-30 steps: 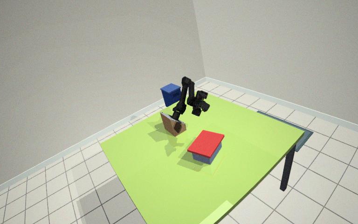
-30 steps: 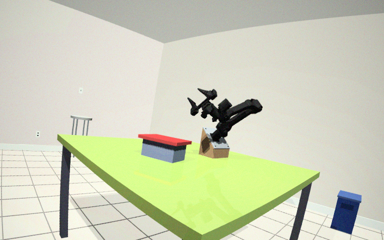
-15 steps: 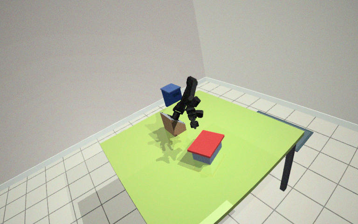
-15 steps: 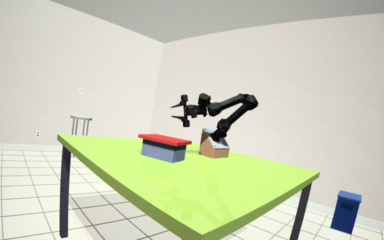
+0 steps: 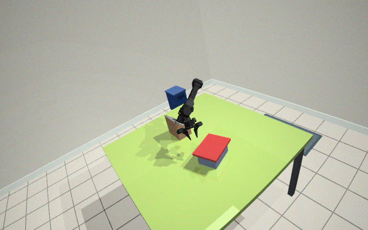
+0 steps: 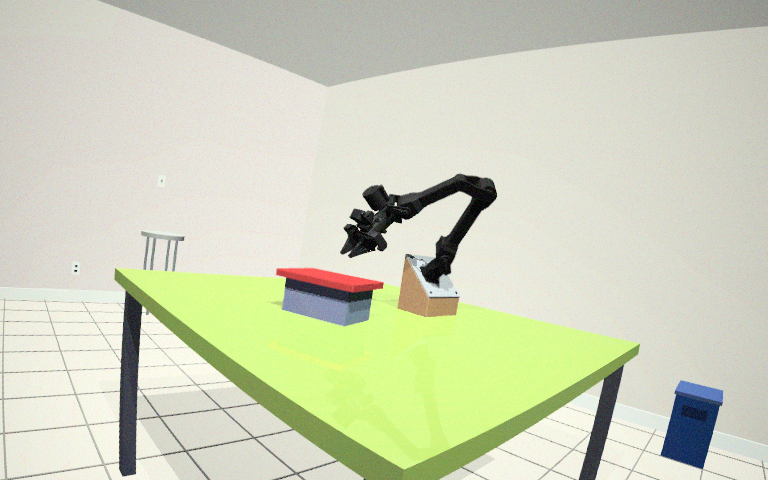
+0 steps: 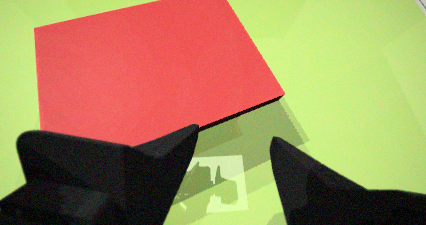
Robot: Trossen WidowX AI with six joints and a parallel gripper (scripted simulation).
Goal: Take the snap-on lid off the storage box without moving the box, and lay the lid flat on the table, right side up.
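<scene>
My gripper tip is now 90 mm short of the red lid, 80 mm to the right of it and 60 mm above it. From my gripper tip the other things lie so: storage box (110 mm below, 90 mm ahead, 80 mm to the left).
</scene>
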